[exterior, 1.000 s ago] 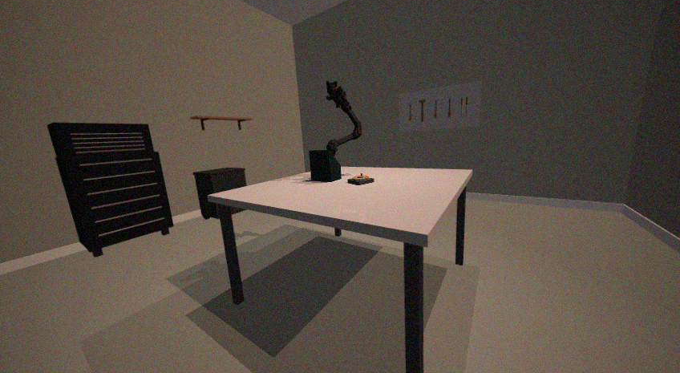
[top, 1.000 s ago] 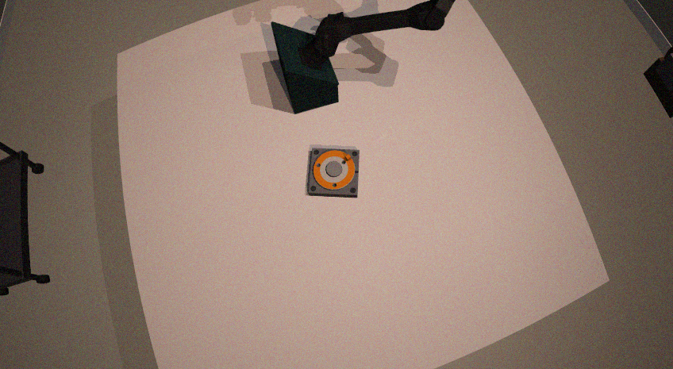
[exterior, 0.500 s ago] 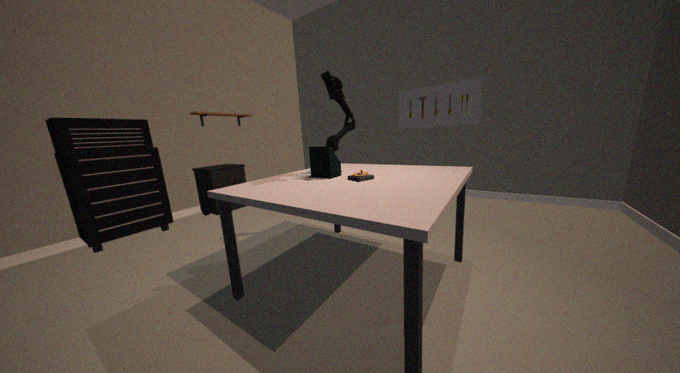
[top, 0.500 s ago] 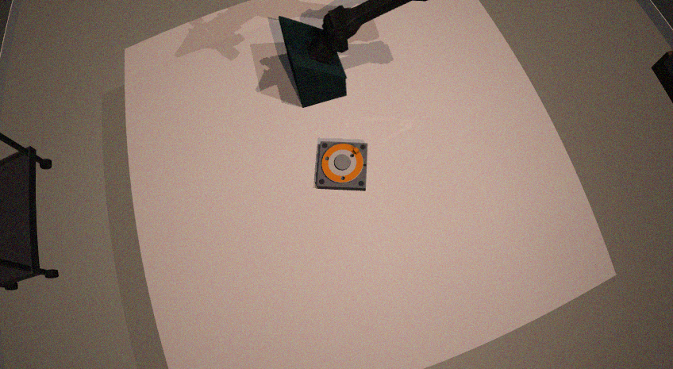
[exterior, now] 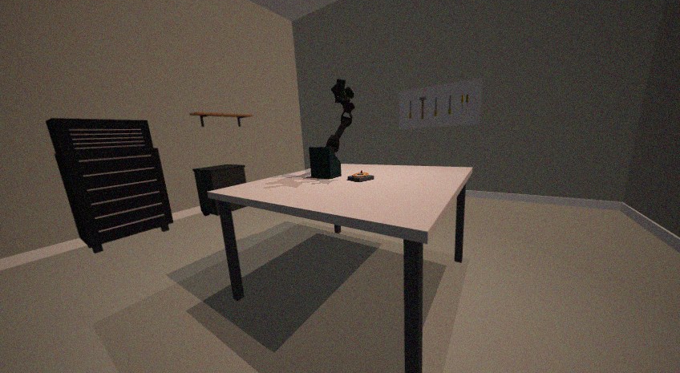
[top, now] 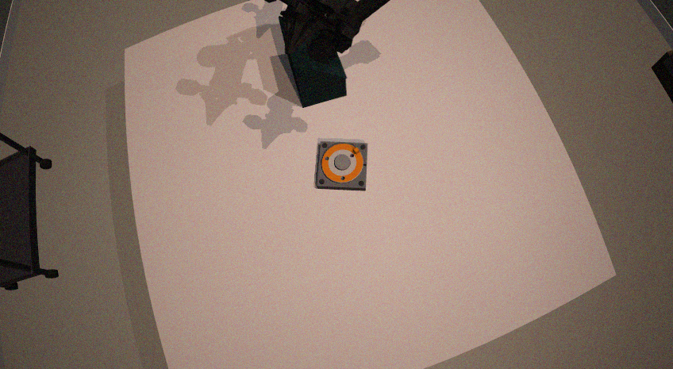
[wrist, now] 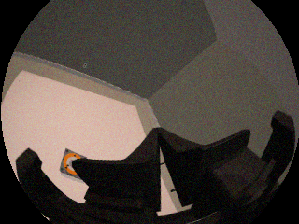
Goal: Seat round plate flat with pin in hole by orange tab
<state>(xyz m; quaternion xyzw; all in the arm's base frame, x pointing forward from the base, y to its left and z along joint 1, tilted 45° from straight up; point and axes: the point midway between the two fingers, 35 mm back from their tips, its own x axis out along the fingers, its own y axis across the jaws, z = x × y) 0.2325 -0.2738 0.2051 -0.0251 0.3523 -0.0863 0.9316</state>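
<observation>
My gripper tip is now 3 cm short of the grey square base, 7 cm to the right of it and 47 cm above it.
</observation>
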